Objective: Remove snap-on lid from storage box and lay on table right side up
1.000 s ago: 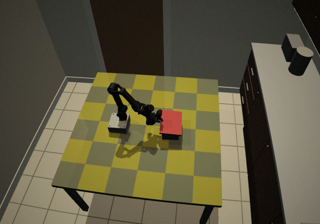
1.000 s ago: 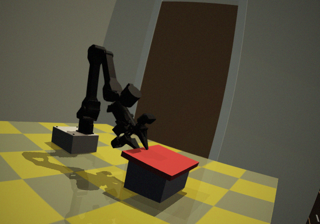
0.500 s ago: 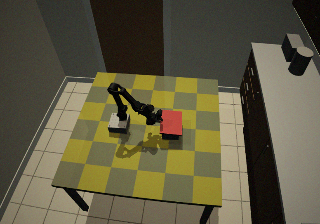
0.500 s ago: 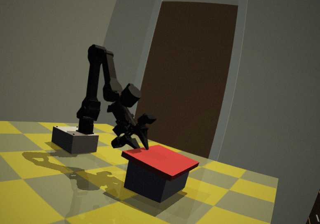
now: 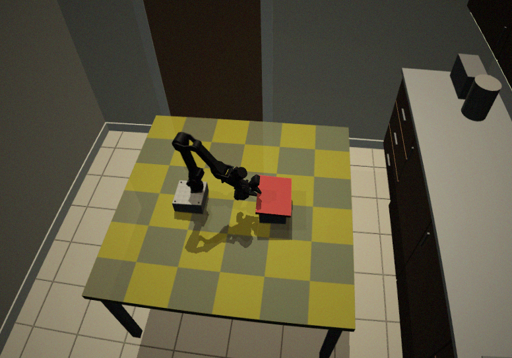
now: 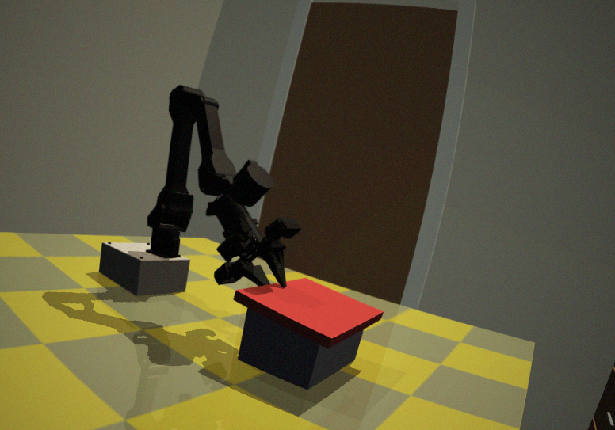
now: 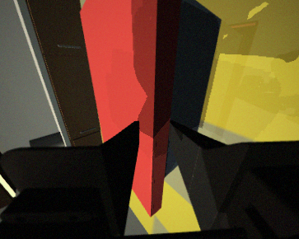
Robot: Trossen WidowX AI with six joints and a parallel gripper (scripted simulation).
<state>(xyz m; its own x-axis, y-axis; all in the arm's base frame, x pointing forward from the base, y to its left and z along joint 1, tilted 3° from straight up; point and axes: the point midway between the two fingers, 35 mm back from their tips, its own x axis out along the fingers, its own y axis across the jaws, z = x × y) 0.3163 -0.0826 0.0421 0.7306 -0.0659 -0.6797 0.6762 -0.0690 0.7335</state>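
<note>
My gripper tip is 8 cm short of the red lid and 1 cm to the left of it. The rest, counted from my gripper tip: storage box (7 cm ahead, 6 cm below, 1 cm to the right).
</note>
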